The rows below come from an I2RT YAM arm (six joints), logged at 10 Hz.
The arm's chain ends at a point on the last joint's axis. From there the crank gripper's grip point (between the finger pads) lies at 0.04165 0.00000 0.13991 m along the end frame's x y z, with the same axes.
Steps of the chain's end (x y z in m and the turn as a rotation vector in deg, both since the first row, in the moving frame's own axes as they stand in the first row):
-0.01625, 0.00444, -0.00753, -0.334, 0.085, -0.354
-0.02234, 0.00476, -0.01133, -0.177, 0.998, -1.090
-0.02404, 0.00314, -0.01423, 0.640, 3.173, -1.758
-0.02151, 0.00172, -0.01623, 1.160, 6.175, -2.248
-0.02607, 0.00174, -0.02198, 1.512, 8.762, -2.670
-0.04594, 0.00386, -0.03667, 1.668, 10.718, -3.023
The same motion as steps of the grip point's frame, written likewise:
-0.01604, 0.00500, -0.00759, -0.334, 0.085, -0.354
-0.01991, 0.00438, -0.01208, -0.177, 0.998, -1.090
-0.01640, 0.00020, -0.01677, 0.640, 3.173, -1.758
-0.00679, -0.00299, -0.02157, 1.160, 6.175, -2.248
-0.00538, -0.00428, -0.03003, 1.512, 8.762, -2.670
-0.02083, -0.00295, -0.04694, 1.668, 10.718, -3.023

